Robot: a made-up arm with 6 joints.
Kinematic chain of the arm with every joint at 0, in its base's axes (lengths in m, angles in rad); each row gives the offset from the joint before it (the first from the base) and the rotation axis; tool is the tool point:
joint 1: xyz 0 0 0.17 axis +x
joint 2: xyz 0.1 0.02 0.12 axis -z
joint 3: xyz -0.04 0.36 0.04 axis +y
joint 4: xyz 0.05 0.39 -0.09 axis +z
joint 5: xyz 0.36 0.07 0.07 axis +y
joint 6: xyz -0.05 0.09 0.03 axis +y
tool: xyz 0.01 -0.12 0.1
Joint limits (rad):
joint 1: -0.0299..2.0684
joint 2: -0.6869..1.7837
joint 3: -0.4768..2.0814
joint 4: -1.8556..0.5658
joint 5: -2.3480..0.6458
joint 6: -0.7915..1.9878
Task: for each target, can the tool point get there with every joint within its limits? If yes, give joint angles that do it. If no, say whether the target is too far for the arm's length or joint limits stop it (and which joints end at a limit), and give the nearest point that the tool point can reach.
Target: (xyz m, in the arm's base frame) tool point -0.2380 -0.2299 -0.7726
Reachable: no: joint limits stop it (at a limit: joint 1, joint 2, joint 5) | nearest point 0.4694 -0.1410 -0.2905 | short by 0.861 m
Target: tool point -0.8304 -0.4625 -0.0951
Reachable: no: joint limits stop it (at a limit: joint 1, joint 2, joint 4, joint 6) | nearest point -0.3184 -0.3200 0.2532 | short by 0.635 m
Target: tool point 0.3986 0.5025 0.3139
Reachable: yes | joints 0.7078 0.3964 1.1845 -0.6445 0.1309 1.6342
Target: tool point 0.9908 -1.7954 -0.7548
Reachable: no: too far | nearest point 0.8680 -0.5907 -0.1343 | short by 1.361 m
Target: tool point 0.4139 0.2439 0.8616
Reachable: yes | joints 1.0928 -0.0349 0.3406 -0.2885 -0.6380 0.8037
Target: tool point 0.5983 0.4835 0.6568
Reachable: yes | joints 0.3900 0.3592 -0.1071 -0.1665 -0.3590 -0.3182
